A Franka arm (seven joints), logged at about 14 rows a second.
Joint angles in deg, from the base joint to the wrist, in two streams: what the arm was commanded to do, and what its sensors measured. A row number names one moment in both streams.
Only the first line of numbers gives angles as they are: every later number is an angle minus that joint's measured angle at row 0.
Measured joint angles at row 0:
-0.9, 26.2, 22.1, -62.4, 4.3, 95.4, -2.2
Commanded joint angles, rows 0 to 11:
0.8, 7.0, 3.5, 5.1, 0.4, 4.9, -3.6
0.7, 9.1, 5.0, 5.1, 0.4, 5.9, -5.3
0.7, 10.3, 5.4, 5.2, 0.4, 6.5, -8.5
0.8, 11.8, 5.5, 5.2, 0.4, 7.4, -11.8
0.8, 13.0, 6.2, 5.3, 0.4, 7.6, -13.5
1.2, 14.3, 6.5, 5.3, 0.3, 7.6, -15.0
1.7, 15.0, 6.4, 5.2, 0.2, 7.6, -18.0
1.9, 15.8, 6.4, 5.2, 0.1, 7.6, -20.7
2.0, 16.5, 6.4, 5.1, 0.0, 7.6, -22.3
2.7, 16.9, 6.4, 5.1, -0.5, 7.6, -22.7
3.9, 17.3, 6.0, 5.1, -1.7, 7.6, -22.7
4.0, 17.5, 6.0, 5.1, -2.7, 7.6, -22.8
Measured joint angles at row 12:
2.4, 15.9, 6.1, 2.5, -0.9, 8.0, -21.4
